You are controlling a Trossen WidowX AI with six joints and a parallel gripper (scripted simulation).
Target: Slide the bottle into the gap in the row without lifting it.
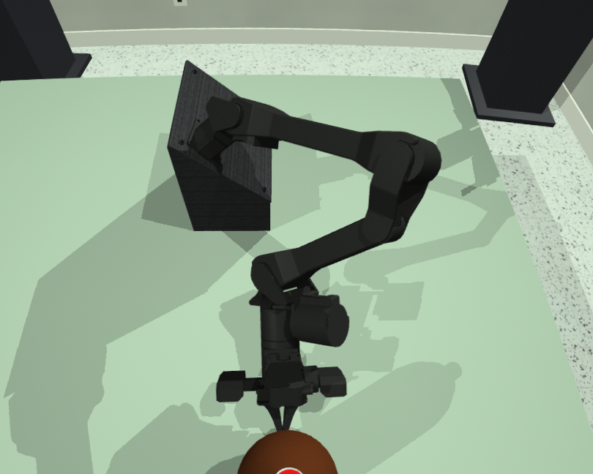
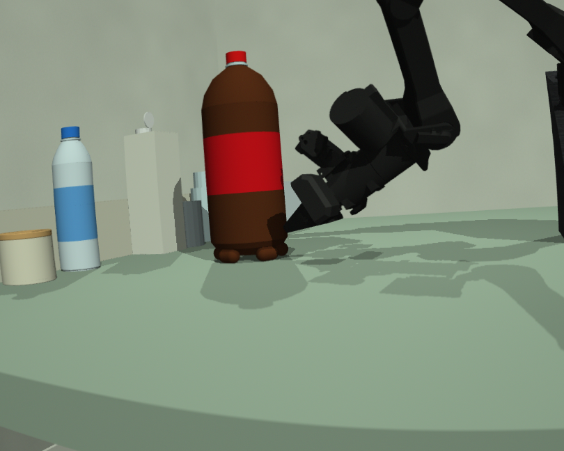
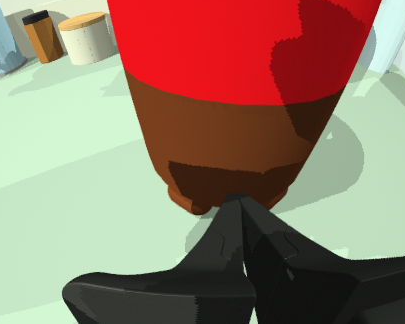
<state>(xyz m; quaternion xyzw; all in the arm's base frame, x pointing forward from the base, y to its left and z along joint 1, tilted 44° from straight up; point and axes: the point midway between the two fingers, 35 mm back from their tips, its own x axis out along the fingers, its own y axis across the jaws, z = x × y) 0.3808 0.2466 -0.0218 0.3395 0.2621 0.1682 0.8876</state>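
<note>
My gripper is now 90 mm short of the brown cola bottle, 10 mm to the right of it and 90 mm below it. Round my hand: cream canister (290 mm ahead, 260 mm to the left, 20 mm below); then grey cup (340 mm ahead, 160 mm to the right, 30 mm below); then blue-labelled water bottle (310 mm ahead, 140 mm to the left, 50 mm above).
</note>
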